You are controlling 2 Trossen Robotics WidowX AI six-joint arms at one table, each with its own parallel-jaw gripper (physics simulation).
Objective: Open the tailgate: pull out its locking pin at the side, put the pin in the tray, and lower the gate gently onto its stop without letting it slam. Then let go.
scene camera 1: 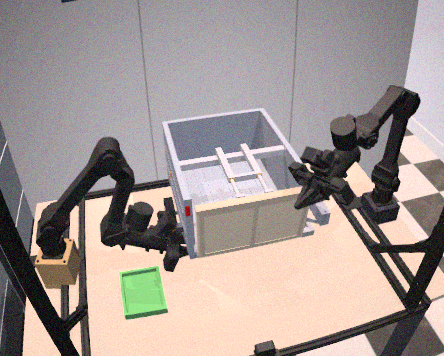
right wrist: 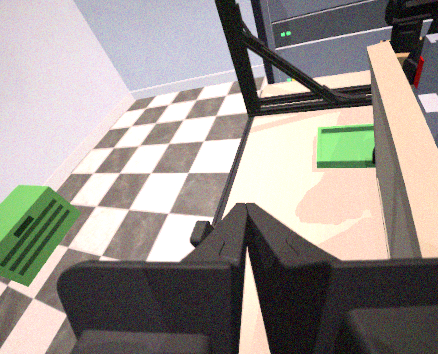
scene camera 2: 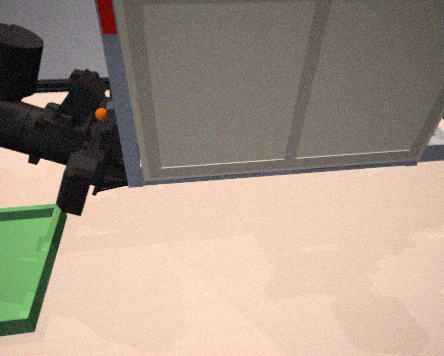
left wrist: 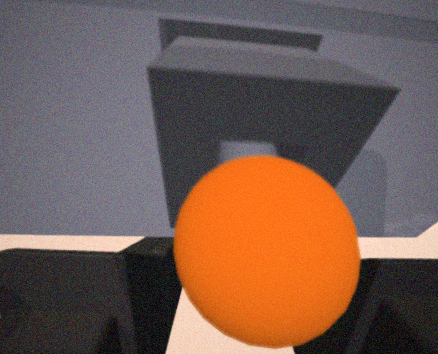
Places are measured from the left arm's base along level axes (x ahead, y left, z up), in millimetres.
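Pixels of known places: right gripper, fingertip midpoint: (scene camera 1: 295,208) (right wrist: 244,211); left arm's base, link origin: (scene camera 1: 54,251) (right wrist: 403,46); right arm's base, link origin: (scene camera 1: 381,199).
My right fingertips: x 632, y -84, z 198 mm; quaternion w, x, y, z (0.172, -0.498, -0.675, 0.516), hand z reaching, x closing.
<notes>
Ahead of a thing's pixels: the offset from my right fingertips to its top centre. "pt": to the spot under its first point.
The beige tailgate (scene camera 1: 252,224) (scene camera 2: 256,88) stands upright, closing the front of the grey truck bed {pt dx -168, dy +480, dz -96 mm} (scene camera 1: 213,135). The locking pin's orange ball knob (scene camera 2: 100,114) (left wrist: 267,251) sticks out at the bed's left side, in front of a dark grey bracket {pt dx -287, dy +156, dz -181 mm} (left wrist: 267,105). My left gripper (scene camera 1: 176,234) (scene camera 2: 97,131) (left wrist: 261,267) is open, with a finger on each side of the knob. My right gripper (scene camera 1: 303,203) (right wrist: 244,211) is shut and empty at the gate's top right corner. I cannot tell whether it touches the gate. The green tray {dx -385, dy +17, dz -285 mm} (scene camera 1: 146,311) (scene camera 2: 51,226) (right wrist: 344,163) lies empty on the table, front left of the bed.
A red marker {pt dx -244, dy +80, dz -60 mm} (scene camera 1: 187,210) (scene camera 2: 107,15) sits on the bed's front left post. White slats {pt dx -137, dy +197, dz -19 mm} (scene camera 1: 228,166) lie across the bed's inside. Black frame rails (scene camera 1: 358,219) border the table. A grey stop block {pt dx +89, dy +73, dz -84 mm} (scene camera 1: 321,212) sticks out at the bed's lower right.
</notes>
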